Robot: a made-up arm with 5 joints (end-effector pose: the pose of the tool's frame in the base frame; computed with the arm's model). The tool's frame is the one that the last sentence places.
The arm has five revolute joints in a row. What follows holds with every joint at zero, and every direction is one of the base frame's. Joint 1 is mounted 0.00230 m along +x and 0.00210 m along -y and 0.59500 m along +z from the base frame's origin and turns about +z. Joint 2 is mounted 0.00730 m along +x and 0.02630 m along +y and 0.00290 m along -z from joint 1 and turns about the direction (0, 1, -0.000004). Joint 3 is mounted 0.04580 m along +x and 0.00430 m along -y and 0.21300 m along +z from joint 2 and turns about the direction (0, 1, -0.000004). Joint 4 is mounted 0.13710 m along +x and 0.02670 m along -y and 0.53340 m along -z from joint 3 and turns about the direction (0, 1, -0.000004). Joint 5 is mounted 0.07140 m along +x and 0.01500 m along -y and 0.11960 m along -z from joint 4 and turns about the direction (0, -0.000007, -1). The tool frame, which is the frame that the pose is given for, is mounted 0.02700 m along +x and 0.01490 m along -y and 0.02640 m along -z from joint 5; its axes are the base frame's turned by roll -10.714, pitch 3.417 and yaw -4.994 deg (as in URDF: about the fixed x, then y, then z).
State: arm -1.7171 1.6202 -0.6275 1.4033 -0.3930
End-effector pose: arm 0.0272 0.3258 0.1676 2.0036 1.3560 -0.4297
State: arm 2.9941 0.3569 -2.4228 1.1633 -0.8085
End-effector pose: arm -0.6944 0.1120 1.1384 -1.0861 0.7546 -2.3669
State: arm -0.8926 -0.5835 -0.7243 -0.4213 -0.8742
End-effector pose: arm 0.3766 -0.4803 0.9107 -1.4436 -1.1128 -0.2230
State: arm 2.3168 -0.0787 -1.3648 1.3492 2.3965
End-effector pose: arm -0.4107 0.4846 0.7349 -0.1176 0.1440 -0.1521
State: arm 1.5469 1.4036 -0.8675 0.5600 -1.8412
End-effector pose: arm -0.0086 -0.0254 -0.0828 -0.1080 -1.2984 -2.6809
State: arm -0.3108 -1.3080 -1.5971 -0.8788 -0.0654
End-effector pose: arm -0.3522 0.0773 1.2997 0.2957 2.5235 0.1079
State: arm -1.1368 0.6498 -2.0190 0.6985 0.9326
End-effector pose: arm 0.3236 -0.8149 0.6941 -0.0914 -0.5823 -2.1172
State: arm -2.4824 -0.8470 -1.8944 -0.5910 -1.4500
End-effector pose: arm 0.1288 0.0892 1.4385 2.6112 -0.9531 -0.1539
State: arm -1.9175 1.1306 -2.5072 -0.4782 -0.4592
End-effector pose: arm -0.3168 -0.8234 0.8120 -1.9331 -0.7059 -1.2006
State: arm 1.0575 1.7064 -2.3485 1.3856 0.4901
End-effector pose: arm 0.3403 0.5047 0.0057 -0.7409 0.5321 0.4989
